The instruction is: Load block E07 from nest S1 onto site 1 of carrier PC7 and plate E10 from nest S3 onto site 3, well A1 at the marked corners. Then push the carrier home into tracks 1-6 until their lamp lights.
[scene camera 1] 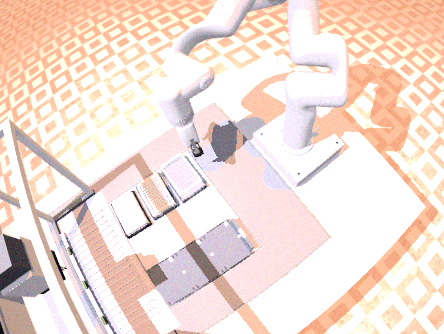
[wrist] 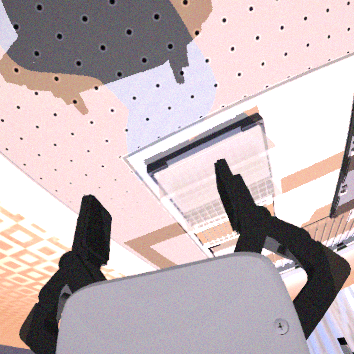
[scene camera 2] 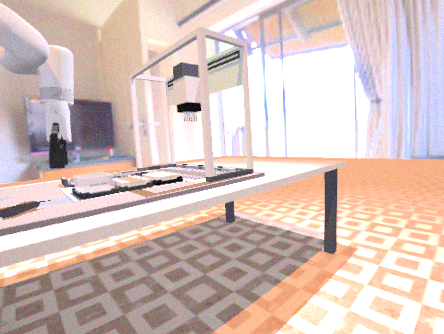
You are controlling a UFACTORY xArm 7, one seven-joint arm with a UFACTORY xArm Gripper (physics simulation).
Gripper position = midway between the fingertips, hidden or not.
Observation:
My gripper (wrist: pixel 157 189) is open, holding nothing. Also in view: a dotted well plate (scene camera 1: pixel 155 194). I also see a grey carrier (scene camera 1: pixel 225 245) and a pipetting head (scene camera 1: pixel 32 283).
The dotted well plate is seen too in the wrist view (wrist: pixel 220 232).

